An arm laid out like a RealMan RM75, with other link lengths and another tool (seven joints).
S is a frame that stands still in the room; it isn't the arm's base.
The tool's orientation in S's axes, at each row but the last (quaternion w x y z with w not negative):
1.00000, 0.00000, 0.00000, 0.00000
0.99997, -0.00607, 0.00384, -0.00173
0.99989, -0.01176, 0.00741, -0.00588
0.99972, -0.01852, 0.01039, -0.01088
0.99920, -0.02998, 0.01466, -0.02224
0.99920, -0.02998, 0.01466, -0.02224
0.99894, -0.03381, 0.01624, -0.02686
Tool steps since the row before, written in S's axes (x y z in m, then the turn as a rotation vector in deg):
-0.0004, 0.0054, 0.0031, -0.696, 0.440, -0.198
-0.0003, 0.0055, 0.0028, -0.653, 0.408, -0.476
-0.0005, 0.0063, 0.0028, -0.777, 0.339, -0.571
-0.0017, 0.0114, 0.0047, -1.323, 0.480, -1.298
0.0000, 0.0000, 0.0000, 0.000, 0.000, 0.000
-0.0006, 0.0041, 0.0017, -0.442, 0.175, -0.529
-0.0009, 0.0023, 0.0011, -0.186, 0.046, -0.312
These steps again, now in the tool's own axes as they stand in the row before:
-0.0004, 0.0054, 0.0031, -0.696, 0.440, -0.198
-0.0003, 0.0055, 0.0029, -0.651, 0.412, -0.476
-0.0006, 0.0062, 0.0029, -0.773, 0.343, -0.574
-0.0020, 0.0112, 0.0051, -1.307, 0.500, -1.307
0.0000, 0.0000, 0.0000, 0.000, 0.000, 0.000
-0.0008, 0.0040, 0.0019, -0.435, 0.187, -0.531
-0.0011, 0.0022, 0.0012, -0.179, 0.057, -0.314

